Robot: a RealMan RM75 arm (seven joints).
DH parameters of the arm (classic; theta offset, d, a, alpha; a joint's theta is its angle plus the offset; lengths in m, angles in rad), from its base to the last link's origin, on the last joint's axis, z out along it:
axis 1: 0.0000 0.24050 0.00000 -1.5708
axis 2: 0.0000 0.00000 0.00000 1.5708
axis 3: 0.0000 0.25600 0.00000 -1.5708
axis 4: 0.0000 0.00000 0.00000 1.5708
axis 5: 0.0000 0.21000 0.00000 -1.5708
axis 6: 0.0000 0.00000 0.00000 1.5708
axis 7: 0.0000 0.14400 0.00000 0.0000
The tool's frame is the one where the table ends.
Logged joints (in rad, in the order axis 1, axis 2, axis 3, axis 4, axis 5, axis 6, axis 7), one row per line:
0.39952, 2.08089, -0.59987, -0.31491, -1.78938, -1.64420, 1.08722
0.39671, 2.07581, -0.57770, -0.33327, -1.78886, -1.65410, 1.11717
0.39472, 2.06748, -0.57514, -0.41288, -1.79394, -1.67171, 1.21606
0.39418, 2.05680, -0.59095, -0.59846, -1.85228, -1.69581, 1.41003
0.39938, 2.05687, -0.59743, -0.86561, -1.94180, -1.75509, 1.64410
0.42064, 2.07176, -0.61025, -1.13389, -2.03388, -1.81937, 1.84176
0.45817, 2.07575, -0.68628, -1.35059, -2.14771, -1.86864, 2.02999
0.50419, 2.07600, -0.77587, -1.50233, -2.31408, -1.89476, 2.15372
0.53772, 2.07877, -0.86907, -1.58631, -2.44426, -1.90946, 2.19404
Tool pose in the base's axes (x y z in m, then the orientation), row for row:
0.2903, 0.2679, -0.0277, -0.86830, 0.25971, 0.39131, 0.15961
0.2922, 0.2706, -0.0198, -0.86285, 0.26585, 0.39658, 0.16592
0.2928, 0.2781, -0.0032, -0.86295, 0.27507, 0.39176, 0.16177
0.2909, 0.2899, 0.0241, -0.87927, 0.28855, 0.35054, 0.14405
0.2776, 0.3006, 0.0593, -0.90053, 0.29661, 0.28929, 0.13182
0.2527, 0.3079, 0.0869, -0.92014, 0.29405, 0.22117, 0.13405
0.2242, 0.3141, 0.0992, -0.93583, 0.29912, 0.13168, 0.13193
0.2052, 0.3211, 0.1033, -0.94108, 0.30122, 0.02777, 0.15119
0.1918, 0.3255, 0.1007, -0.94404, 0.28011, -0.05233, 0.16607
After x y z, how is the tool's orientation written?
As a quaternion, x y z w.
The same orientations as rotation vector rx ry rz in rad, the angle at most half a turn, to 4 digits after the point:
-2.4813, 0.7422, 1.1182
-2.4571, 0.7571, 1.1293
-2.4631, 0.7851, 1.1182
-2.5345, 0.8318, 1.0104
-2.6138, 0.8609, 0.8397
-2.6673, 0.8524, 0.6411
-2.7161, 0.8681, 0.3822
-2.7019, 0.8648, 0.0797
-2.6881, 0.7976, -0.1490

